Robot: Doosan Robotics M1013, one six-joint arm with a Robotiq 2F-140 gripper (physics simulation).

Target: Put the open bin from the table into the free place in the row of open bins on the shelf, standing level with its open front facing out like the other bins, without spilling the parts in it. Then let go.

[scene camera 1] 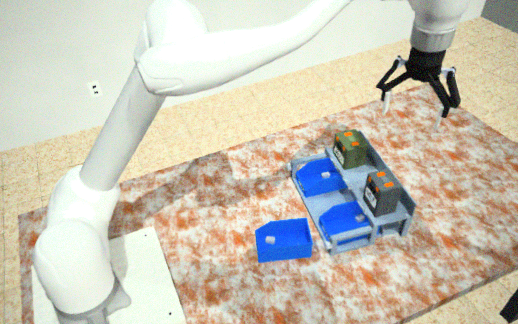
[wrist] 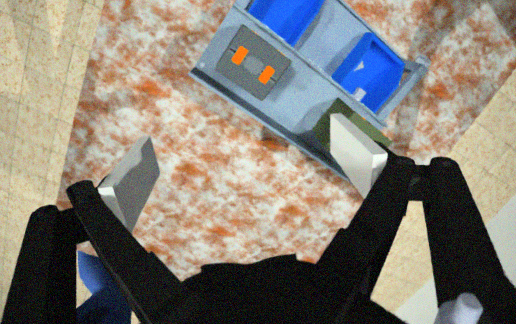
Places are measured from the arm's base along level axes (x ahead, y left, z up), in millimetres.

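Pixels of known places: gripper, between the fingertips: (scene camera 1: 409, 118) (wrist: 243, 144); arm's base, origin of its link: (scene camera 1: 89, 297).
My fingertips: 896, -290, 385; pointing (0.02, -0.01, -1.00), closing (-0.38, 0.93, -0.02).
Observation:
For each thing: its middle in the pictures, then the offset to it from my fingertips, as dx, dy, dz. "spot": a spot on its surface instead. Level surfaces: height alone.
- blue open bin, a spot on its surface: (scene camera 1: 286, 246) spot: -353, +79, -373
- grey shelf, height of its surface: dz -440
- green box, middle of its body: (wrist: 349, 135) (scene camera 1: 349, 149) +52, +226, -296
- dark grey box, middle of its body: (wrist: 251, 59) (scene camera 1: 381, 192) -28, +10, -283
- patterned table, height of its surface: dz -446
The blue open bin (scene camera 1: 286, 246) stands upright on the table beside the shelf's front, with a small light part in it. The grey shelf (scene camera 1: 320, 204) (wrist: 310, 60) holds two blue bins on its lower level, one bin (scene camera 1: 320, 181) (wrist: 375, 70) at the far end and one bin (scene camera 1: 342, 220) (wrist: 292, 17) at the near end, each with a light part in view in the scene view. A free place lies between them. My gripper (scene camera 1: 412, 120) (wrist: 243, 144) is open and empty, high above the table behind the shelf. The bin on the table does not show in the wrist view.
A green box (scene camera 1: 351, 150) (wrist: 345, 122) and a dark grey box (scene camera 1: 382, 194) (wrist: 254, 62) stand on the shelf's upper level. The patterned table (scene camera 1: 220, 280) (wrist: 200, 180) reaches beyond the shelf. The white base plate (scene camera 1: 145, 280) lies under the arm's base. Blue legs show at the wrist view's lower left.

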